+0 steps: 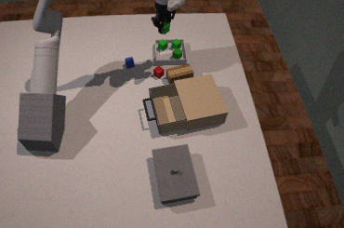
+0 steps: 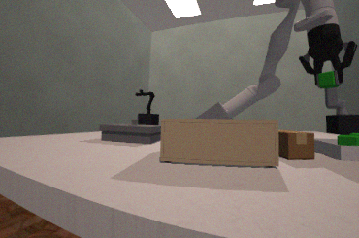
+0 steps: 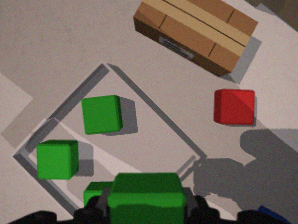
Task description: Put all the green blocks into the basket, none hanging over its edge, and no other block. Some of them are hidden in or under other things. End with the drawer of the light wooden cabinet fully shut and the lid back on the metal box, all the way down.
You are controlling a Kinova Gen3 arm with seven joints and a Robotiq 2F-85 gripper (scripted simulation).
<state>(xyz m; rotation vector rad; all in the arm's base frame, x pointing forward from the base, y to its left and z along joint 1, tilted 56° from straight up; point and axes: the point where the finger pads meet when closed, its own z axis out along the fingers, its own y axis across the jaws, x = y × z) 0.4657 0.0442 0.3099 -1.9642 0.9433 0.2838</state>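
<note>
Right now my hand is 180 mm above the basket, 30 mm to the right of it and 30 mm short of it. The rest, counted from my hand: blue block 170 mm below, 160 mm behind, 30 mm to the right; then cardboard box 150 mm below, 130 mm to the right, 60 mm ahead; then red block 170 mm below, 100 mm to the right, 30 mm behind.
</note>
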